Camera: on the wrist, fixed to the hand. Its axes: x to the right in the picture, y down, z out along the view.
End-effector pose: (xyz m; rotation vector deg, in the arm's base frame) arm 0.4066 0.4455 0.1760 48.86 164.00 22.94
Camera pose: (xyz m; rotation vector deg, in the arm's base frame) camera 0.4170 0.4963 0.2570 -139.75 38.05 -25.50
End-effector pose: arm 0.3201 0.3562 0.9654 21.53 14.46 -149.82
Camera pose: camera 0.3549 0.3048 0.8920 29.59 -4.63 28.30
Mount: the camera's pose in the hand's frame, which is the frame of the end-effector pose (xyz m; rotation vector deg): 0.0156 0.0696 -0.0645 -9.22 31.68 173.91
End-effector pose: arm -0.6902 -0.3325 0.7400 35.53 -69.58 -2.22
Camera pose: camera -0.6480 -0.2524 0.7725 -95.46 -25.68 128.83
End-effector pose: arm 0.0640 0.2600 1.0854 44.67 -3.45 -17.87
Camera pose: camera 0.1074 0.3458 1.0872 -6.30 -32.28 153.75
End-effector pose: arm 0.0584 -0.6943 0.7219 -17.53 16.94 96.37
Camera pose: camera -0.0106 -0.7126 0.6575 5.26 -26.74 -80.10
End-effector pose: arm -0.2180 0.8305 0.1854 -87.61 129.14 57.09
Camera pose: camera -0.2755 0.7924 0.2524 -93.90 -74.63 -10.22
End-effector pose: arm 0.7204 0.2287 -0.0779 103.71 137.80 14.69
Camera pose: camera 0.7688 0.2585 -0.0003 -125.06 90.10 -33.73
